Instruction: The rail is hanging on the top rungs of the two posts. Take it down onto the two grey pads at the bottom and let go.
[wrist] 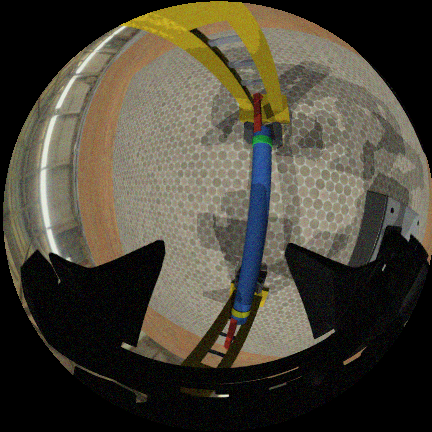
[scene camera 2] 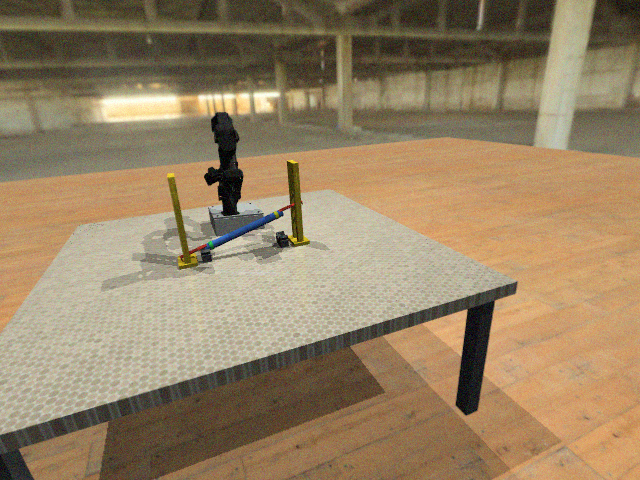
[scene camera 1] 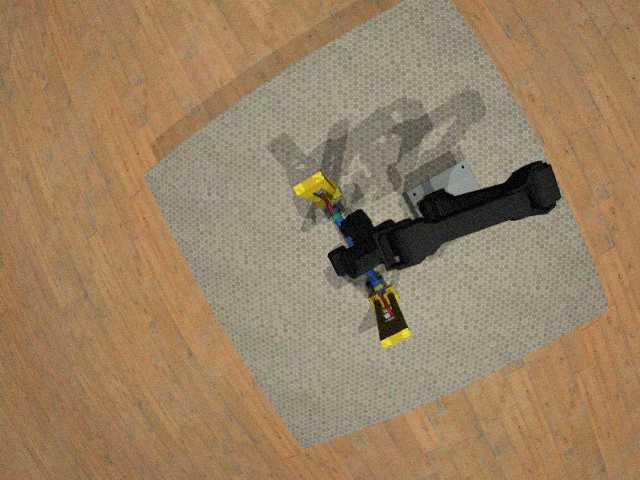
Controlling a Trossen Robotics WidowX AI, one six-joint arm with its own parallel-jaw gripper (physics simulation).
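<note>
The rail [scene camera 1: 373, 280] [scene camera 2: 245, 230] [wrist: 258, 200], a blue bar with red ends, slopes between two yellow posts. Its green-banded end is low at the foot of one post [scene camera 1: 311, 186] [scene camera 2: 178, 219] [wrist: 257, 45]. Its yellow-banded end is higher, with the red tip about halfway up the other post [scene camera 1: 395, 337] [scene camera 2: 295, 193]. One dark grey pad [scene camera 2: 206, 255] is beneath the green-banded end; contact is unclear. The other pad [scene camera 2: 281, 238] stands well below the raised end. My gripper [wrist: 227, 249] is open and empty above the rail's middle, a finger on each side in the wrist view.
The black arm [scene camera 1: 475, 211] [scene camera 2: 227, 155] reaches from its grey base [scene camera 1: 454, 178] [scene camera 2: 235, 223] [wrist: 375, 225] across the hexagon-patterned table [scene camera 1: 248, 330] [scene camera 2: 258, 304] [wrist: 165, 175]. The tall posts flank the gripper. Shadows lie around them, and wooden flooring surrounds the table.
</note>
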